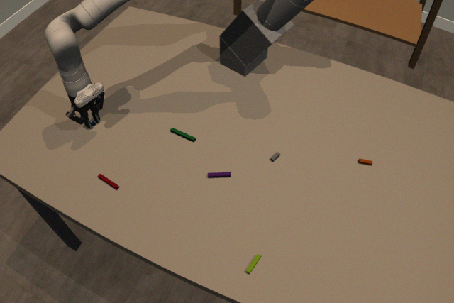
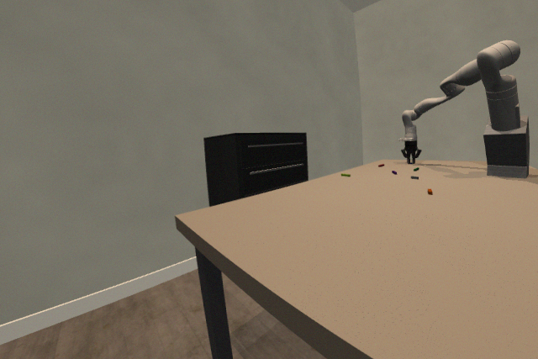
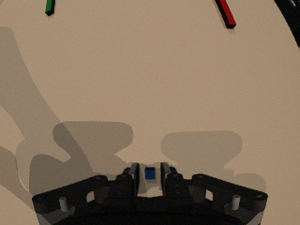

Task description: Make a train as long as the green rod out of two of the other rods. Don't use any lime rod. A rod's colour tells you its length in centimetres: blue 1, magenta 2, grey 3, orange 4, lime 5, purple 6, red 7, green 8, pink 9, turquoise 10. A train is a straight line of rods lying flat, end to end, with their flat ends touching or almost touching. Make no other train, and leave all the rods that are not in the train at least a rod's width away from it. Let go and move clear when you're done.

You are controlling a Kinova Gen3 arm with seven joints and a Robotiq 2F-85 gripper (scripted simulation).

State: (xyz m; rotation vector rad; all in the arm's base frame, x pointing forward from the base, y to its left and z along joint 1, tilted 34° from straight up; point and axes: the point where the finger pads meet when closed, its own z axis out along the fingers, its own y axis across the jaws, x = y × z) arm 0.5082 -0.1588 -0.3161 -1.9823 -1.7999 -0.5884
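My gripper is now 1 cm above the blue rod. Round my hand: green rod 26 cm to the left, 13 cm behind, 1 cm below; red rod 19 cm to the left, 12 cm ahead, 1 cm below; purple rod 42 cm to the left, 8 cm behind, 1 cm below.
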